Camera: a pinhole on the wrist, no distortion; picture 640 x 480 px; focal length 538.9 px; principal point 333.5 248.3 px. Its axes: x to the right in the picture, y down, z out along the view. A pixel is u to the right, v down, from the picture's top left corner.
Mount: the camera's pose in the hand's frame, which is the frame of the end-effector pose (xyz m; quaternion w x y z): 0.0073 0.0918 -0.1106 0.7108 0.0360 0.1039 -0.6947
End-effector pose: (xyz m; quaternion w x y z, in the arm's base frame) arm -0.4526 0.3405 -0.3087 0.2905 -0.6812 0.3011 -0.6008
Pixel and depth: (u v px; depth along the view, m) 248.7 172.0 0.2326
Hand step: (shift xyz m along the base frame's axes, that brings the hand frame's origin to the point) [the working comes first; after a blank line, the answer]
In the camera's frame: -0.0366 -0.0329 0.2326

0.1206 -0.0460 -0.0774
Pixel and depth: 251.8 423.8 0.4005
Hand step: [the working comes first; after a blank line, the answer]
In the camera's frame: -0.0607 0.1304 0.4005

0.2905 -0.1738 0.0238
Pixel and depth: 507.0 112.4 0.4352
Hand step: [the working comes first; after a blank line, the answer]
In the camera's frame: 0.1401 -0.1097 0.4352

0.2973 0.1410 0.0322
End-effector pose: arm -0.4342 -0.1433 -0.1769 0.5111 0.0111 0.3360 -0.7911
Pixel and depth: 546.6 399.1 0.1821
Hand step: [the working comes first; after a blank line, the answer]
In the camera's frame: 0.0720 0.0510 0.1821

-0.0314 -0.0844 0.0162
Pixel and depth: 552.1 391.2 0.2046
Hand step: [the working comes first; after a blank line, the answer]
In the camera's frame: 0.0830 0.0543 0.2046

-0.0400 -0.0957 0.0370
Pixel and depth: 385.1 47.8 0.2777
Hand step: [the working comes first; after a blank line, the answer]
In the camera's frame: 0.0266 -0.1033 0.2777

0.0928 -0.0370 0.1479
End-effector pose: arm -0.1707 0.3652 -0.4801 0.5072 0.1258 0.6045 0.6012
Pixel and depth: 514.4 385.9 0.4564
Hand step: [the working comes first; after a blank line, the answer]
In the camera's frame: 0.1532 0.1165 0.4564

0.2132 0.2701 -0.1317
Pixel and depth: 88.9 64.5 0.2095
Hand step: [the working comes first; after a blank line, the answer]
In the camera's frame: -0.0951 -0.0715 0.2095

0.0465 0.0723 0.1700
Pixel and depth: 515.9 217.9 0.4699
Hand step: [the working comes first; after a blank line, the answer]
In the camera's frame: 0.1590 -0.0265 0.4699

0.3025 0.1747 -0.0716
